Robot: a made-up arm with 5 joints. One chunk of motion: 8 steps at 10 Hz.
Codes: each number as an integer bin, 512 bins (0 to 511) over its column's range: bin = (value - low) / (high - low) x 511, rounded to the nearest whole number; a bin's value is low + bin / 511 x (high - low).
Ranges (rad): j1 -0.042..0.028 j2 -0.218..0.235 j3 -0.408..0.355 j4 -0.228..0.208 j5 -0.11..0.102
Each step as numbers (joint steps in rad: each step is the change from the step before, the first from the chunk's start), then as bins.
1 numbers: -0.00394 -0.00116 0.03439 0.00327 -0.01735
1 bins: 278 245 296 271 223
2 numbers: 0.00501 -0.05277 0.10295 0.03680 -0.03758
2 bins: 343 186 342 310 175
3 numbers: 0.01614 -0.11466 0.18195 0.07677 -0.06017
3 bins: 424 117 395 357 120
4 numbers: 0.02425 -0.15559 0.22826 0.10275 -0.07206
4 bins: 484 70 426 388 91
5 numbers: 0.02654 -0.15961 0.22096 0.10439 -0.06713
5 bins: 500 66 421 390 103
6 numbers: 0.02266 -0.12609 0.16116 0.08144 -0.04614
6 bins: 472 104 381 363 154
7 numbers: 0.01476 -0.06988 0.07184 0.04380 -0.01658
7 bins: 414 167 321 319 225
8 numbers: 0.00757 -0.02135 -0.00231 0.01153 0.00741
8 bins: 362 222 272 281 283
